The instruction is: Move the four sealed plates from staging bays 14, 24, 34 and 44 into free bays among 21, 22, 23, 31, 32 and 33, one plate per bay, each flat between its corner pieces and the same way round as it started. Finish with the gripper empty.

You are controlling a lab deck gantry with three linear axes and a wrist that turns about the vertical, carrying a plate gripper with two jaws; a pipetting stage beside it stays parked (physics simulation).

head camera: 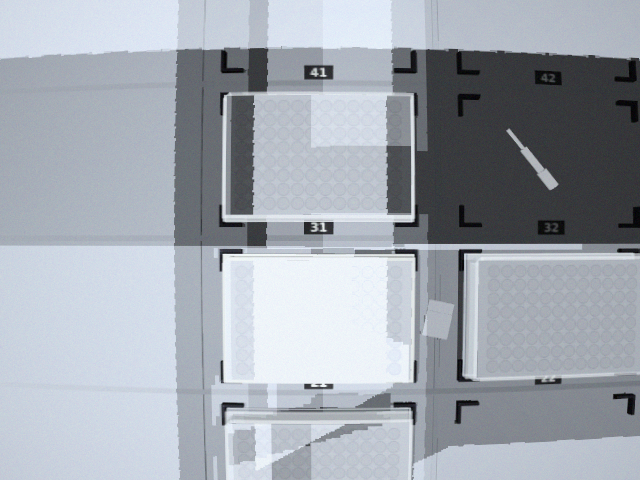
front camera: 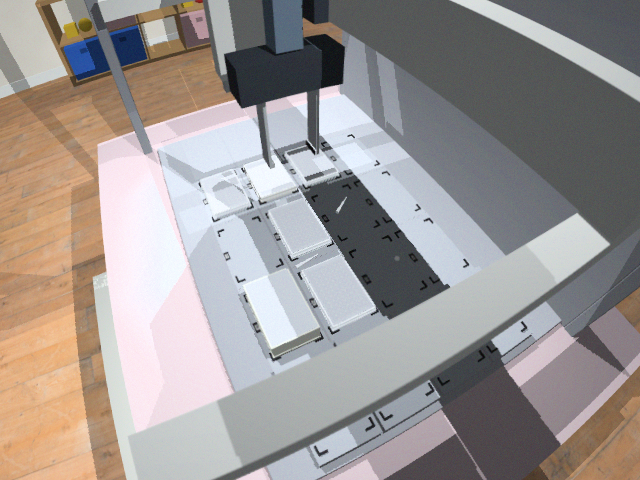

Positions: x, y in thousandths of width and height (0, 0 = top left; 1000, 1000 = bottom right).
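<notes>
A tall pale box (front camera: 449, 674) is there for me to see, though the tall pale box is out of frame in the head camera view. I can see my gripper (front camera: 455, 324) as well.
</notes>
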